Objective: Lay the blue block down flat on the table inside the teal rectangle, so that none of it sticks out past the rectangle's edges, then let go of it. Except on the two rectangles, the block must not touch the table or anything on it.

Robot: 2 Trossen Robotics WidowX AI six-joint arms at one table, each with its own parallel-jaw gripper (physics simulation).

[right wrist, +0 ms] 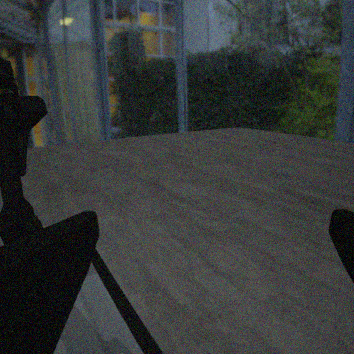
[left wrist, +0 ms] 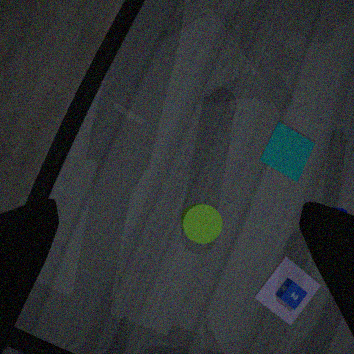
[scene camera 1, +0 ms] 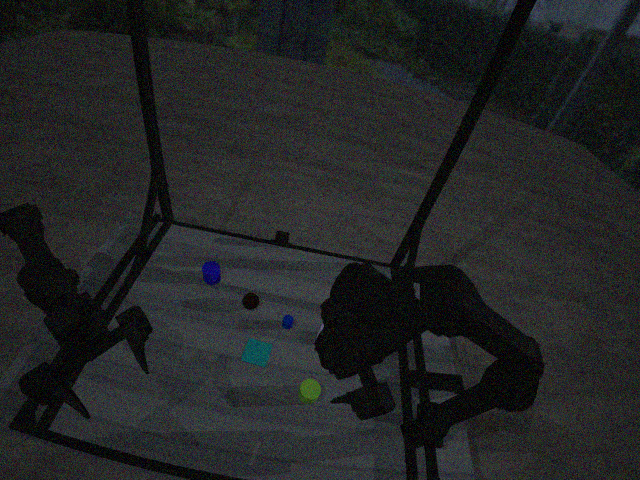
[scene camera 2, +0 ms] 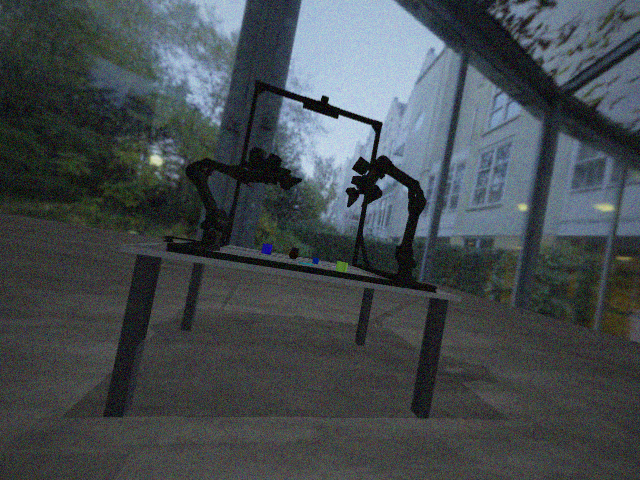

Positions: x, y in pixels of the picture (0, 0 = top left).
Labels:
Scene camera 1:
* left gripper: 324, 375
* right gripper: 118, 394

